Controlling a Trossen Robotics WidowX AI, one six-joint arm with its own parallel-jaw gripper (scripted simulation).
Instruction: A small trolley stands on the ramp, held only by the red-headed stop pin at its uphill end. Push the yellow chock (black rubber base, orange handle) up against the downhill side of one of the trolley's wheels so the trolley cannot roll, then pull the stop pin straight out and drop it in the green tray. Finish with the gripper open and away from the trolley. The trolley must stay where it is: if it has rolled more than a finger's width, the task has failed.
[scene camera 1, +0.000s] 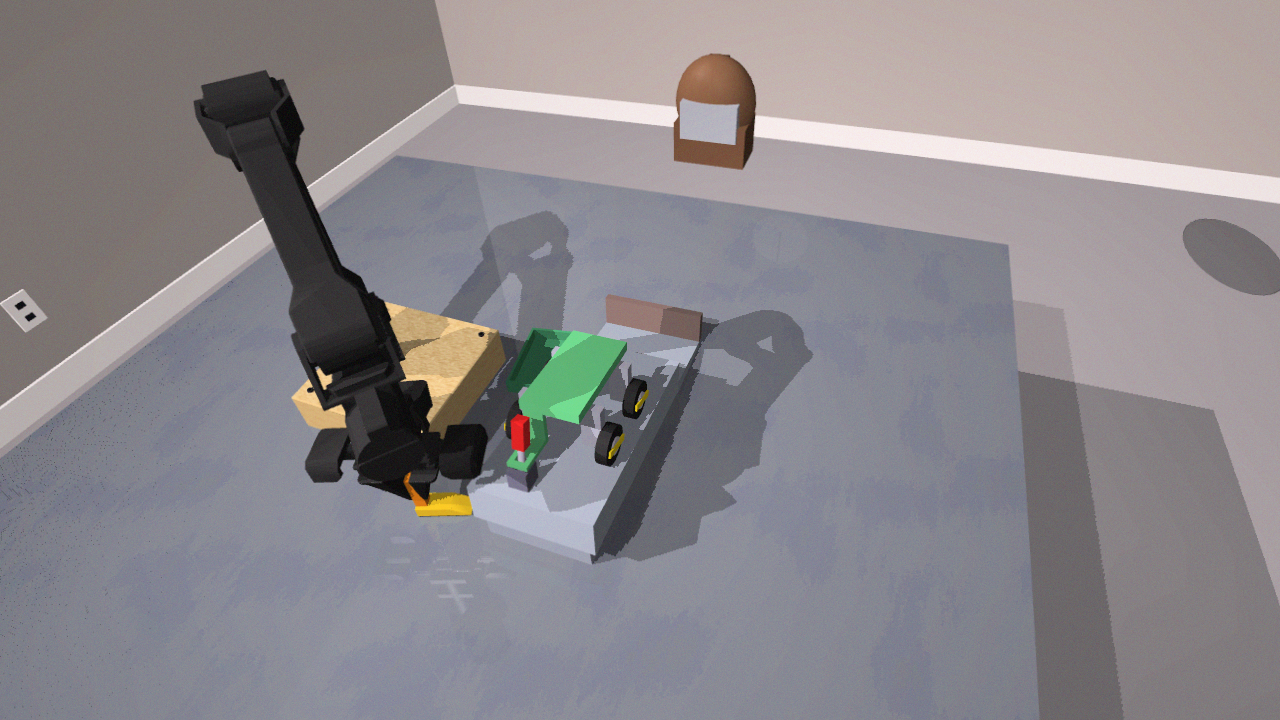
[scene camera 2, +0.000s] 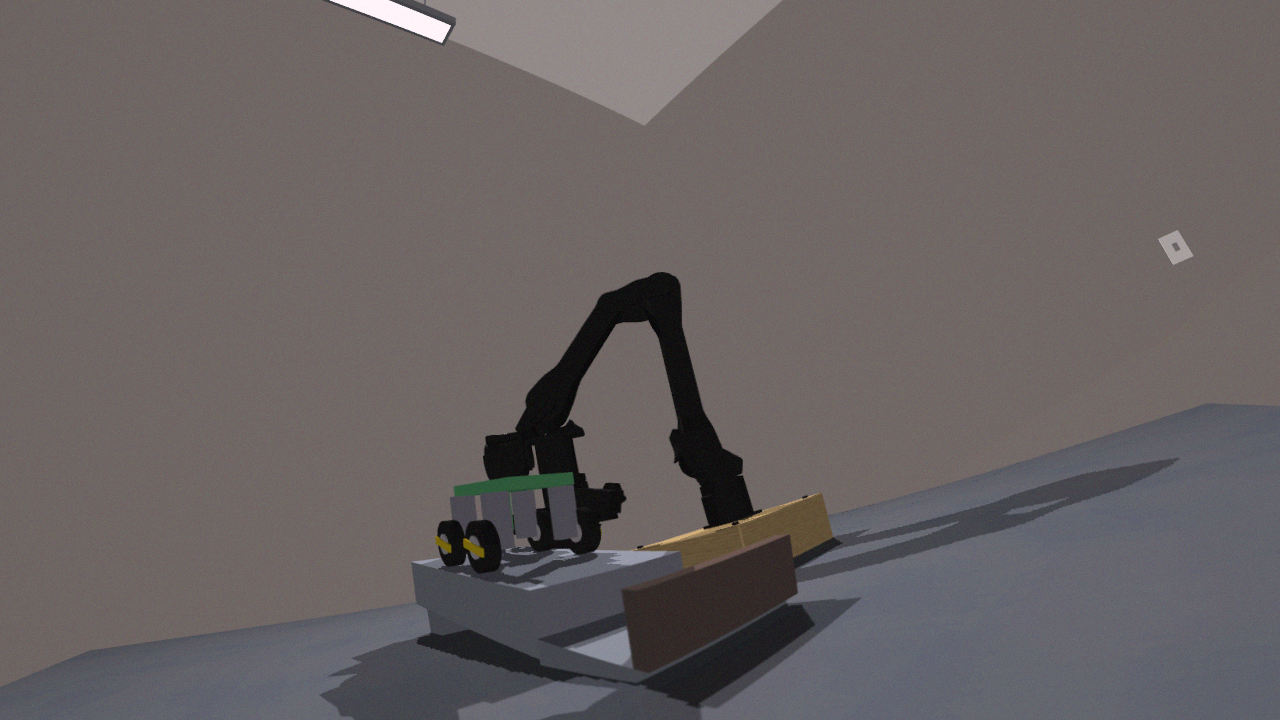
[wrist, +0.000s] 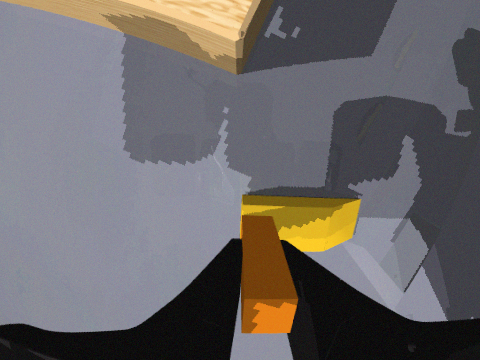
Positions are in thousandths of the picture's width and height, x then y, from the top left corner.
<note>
I see my gripper (scene camera 1: 328, 690), a yellow chock (scene camera 1: 345, 699), a trolley (scene camera 2: 378, 752), a red-headed stop pin (scene camera 1: 407, 591), a brown board (scene camera 2: 522, 858), a green tray (scene camera 1: 422, 490) and a grey ramp (scene camera 2: 417, 826).
The yellow chock shows as well in the wrist view (wrist: 559, 826). The trolley also shows in scene camera 1 (scene camera 1: 444, 534). My gripper also shows in the wrist view (wrist: 536, 690). Scene camera 2 does not show the yellow chock, which is hidden by the grey ramp. The wrist view misses the trolley: it is out of frame.
</note>
